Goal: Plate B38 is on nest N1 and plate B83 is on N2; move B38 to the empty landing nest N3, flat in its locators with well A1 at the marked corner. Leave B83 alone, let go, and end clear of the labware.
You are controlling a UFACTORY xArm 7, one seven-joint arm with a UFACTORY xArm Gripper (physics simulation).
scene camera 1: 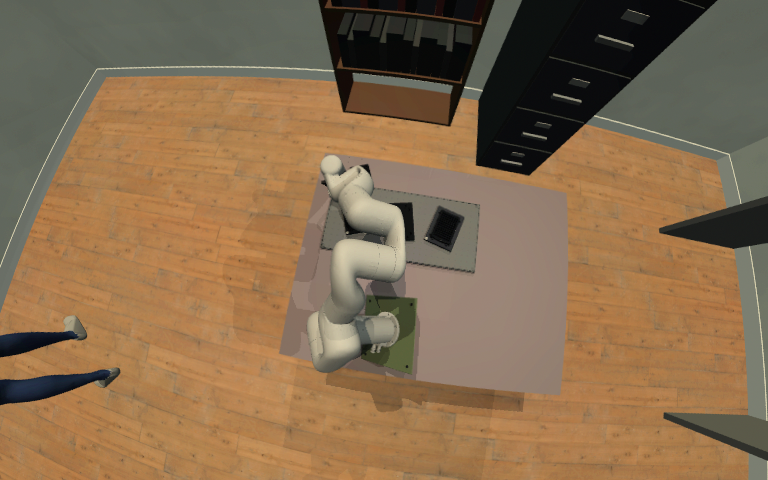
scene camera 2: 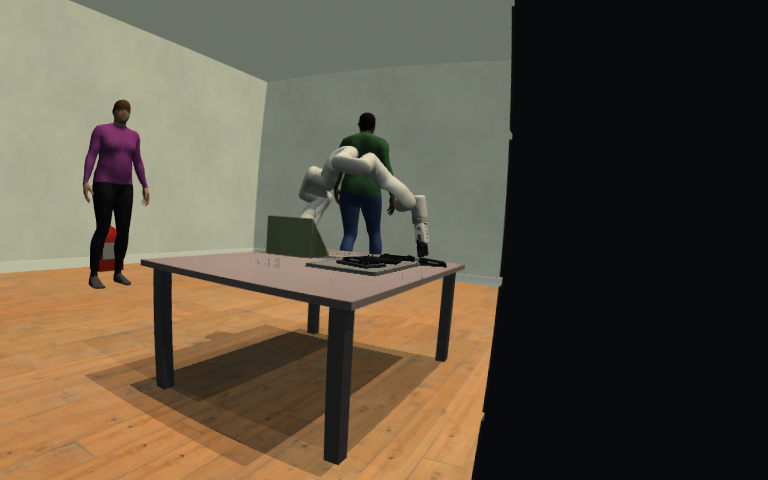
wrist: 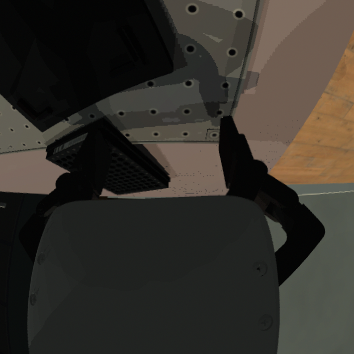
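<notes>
A dark well plate [scene camera 1: 365,168] [scene camera 2: 434,262] [wrist: 131,172] lies off the back-left edge of the grey perforated board and looks tilted; its label is unreadable. Another dark plate [scene camera 1: 445,227] sits in the right nest, its label unreadable too. The middle nest [scene camera 1: 408,221] and left nest [scene camera 1: 351,227] are partly hidden by the arm. A black nest [wrist: 85,55] with raised locators, on which no plate shows, fills the upper left of the wrist view. My gripper [scene camera 2: 422,249] [wrist: 159,136] is open and empty, above the off-board plate's area. In the wrist view its left finger overlaps that plate.
The grey board [scene camera 1: 450,262] [scene camera 2: 373,272] [wrist: 170,117] lies on the pinkish table [scene camera 1: 509,316] [scene camera 2: 254,277]. A green block [scene camera 1: 407,356] [scene camera 2: 289,235] stands by the arm's base. A bookshelf [scene camera 1: 331,56] and black cabinet [scene camera 1: 498,113] stand behind. A green-shirted person [scene camera 2: 362,186] stands beyond the table.
</notes>
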